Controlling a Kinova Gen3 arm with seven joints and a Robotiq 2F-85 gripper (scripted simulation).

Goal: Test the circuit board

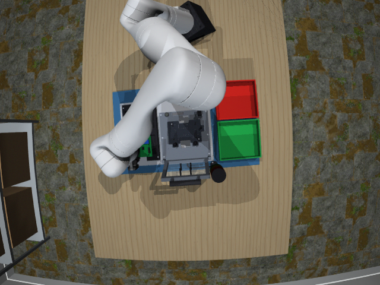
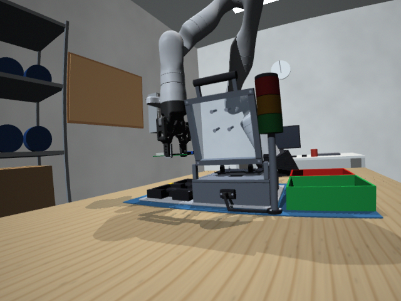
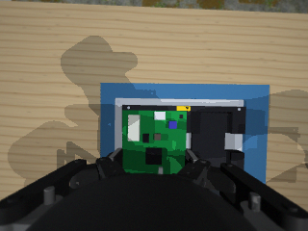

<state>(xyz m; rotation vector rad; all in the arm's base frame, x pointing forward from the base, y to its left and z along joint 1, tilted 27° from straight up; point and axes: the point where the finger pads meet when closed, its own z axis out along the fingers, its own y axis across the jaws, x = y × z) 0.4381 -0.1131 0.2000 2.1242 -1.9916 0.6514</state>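
The green circuit board lies right at my hand. The rest, counted from my hand: black hook: 230 mm to the left, 110 mm behind, 30 mm below; clear lid: 170 mm to the left, 80 mm ahead, 60 mm above; green bin: 370 mm to the left, 110 mm below.
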